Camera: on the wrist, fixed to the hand. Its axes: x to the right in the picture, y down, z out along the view.
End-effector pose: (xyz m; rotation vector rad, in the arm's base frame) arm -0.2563 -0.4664 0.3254 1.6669 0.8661 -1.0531
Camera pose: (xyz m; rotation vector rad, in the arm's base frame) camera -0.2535 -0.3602 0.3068 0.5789 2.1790 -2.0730
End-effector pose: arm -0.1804 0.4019 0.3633 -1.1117 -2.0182 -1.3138
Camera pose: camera -0.2278 0.3149 0.4059 -0.6179 2.2501 1.3432
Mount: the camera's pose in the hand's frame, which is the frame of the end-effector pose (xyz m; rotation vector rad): 0.0261 -0.0357 -0.0984 -0.0087 -0.1262 -1.6129
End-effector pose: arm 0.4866 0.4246 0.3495 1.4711 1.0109 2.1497
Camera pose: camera 0.3828 0.4301 0.3206 0.3200 1.3592 0.8292
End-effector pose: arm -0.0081 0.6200 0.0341 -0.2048 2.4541 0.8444
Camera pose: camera -0.0622 0.5325 0.0667 -1.7014 1.3694 0.0784
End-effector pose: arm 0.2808 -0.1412 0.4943 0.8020 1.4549 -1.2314
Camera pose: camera 0.2138 -0.0590 0.4746 -0.7353 1.9579 -2.2922
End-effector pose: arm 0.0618 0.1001 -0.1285 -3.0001 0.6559 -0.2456
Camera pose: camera 0.0833 0.1191 -0.0245 2.5616 1.7179 0.0653
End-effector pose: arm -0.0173 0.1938 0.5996 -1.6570 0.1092 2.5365
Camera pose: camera 0.0663 0.2188 0.5362 -0.8112 -0.8556 1.2953
